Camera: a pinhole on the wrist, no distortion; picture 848 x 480 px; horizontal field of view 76.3 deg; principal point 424.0 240.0 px. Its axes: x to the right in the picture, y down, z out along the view. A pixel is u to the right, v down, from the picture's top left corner.
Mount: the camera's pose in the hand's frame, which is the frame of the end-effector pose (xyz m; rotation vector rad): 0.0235 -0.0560 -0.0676 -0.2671 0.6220 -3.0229
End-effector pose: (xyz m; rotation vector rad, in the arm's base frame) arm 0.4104 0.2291 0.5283 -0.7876 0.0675 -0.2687
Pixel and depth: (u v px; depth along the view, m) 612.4 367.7 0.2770
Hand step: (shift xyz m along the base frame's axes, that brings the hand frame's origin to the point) -0.0431 -0.0307 0.2843
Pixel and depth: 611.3 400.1 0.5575
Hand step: -0.0940 -0.0003 0.5917
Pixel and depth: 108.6 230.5 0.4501
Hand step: 0.3535 -0.0244 0.3702
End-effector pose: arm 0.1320 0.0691 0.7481 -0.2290 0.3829 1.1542
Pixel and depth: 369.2 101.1 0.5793
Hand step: 0.2813 0.2862 0.3844
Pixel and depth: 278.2 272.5 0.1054
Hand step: 0.1207 0.0275 -0.0117
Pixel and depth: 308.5 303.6 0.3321
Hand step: 0.2878 0.1203 0.1215
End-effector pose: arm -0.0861 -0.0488 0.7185 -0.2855 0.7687 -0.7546
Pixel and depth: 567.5 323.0 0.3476
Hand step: 0.0438 -0.1783 0.2918
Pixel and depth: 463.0 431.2 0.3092
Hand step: 0.0091 -0.2425 0.2270
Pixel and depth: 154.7 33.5 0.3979
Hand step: 0.3393 -0.2526 0.1004
